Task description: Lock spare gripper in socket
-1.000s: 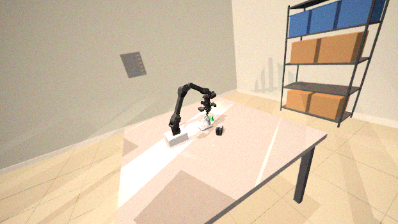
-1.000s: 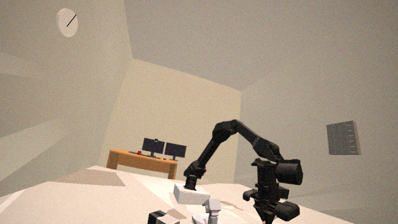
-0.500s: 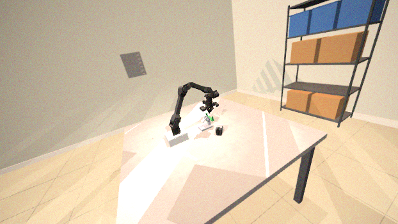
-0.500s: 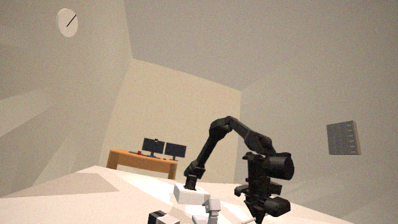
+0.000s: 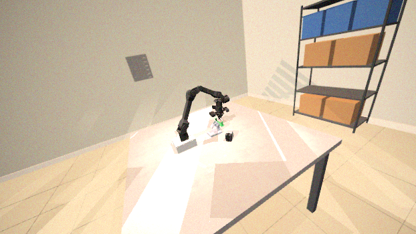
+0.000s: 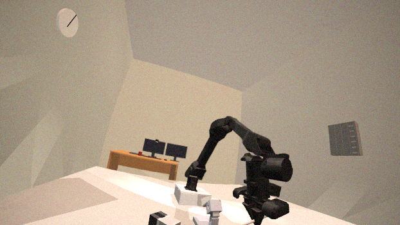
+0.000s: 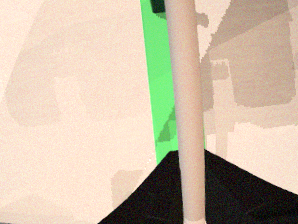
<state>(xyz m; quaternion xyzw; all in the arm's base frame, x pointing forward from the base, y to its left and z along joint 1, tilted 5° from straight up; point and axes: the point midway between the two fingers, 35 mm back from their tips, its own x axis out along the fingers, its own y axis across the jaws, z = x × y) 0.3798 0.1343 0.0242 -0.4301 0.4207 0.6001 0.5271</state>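
Right now my gripper tip is 30 mm above the green part and 20 mm to the right of it. Also, from my gripper tip: spare gripper: 260 mm to the right, 30 mm below, 30 mm behind; mount: 110 mm to the right, 100 mm behind.
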